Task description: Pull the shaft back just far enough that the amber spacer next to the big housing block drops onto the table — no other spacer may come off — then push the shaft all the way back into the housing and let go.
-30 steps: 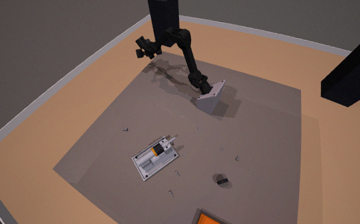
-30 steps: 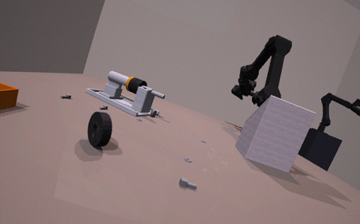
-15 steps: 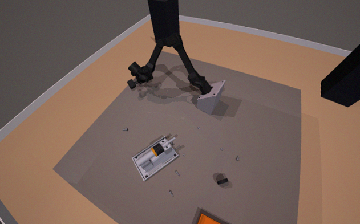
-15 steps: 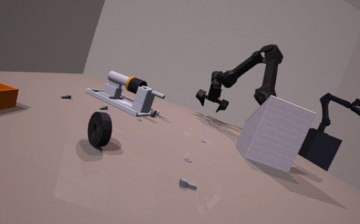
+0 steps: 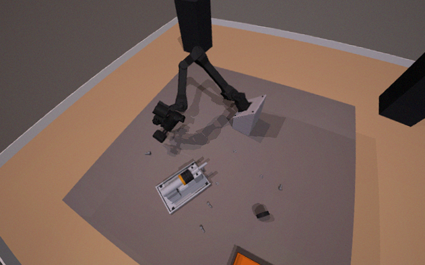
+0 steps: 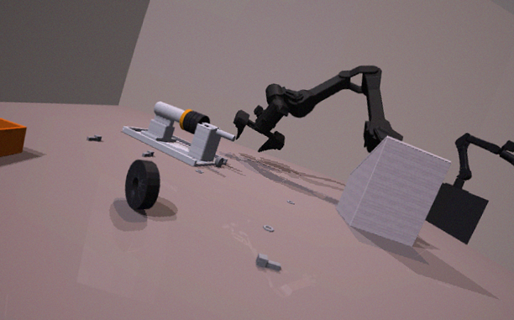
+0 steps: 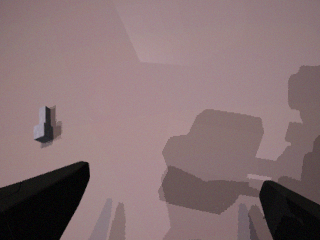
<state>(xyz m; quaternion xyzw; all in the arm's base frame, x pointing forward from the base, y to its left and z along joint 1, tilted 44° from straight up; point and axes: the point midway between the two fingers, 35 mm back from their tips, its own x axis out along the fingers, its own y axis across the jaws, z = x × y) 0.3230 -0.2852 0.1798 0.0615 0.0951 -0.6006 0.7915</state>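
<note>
The thin grey shaft is 130 mm ahead of my gripper tip, 290 mm to the left of it and 40 mm above it. From my gripper tip the other things lie so: orange tray 320 mm ahead, 730 mm to the left, 30 mm below; amber spacer 160 mm ahead, 280 mm to the left, 40 mm above.
</note>
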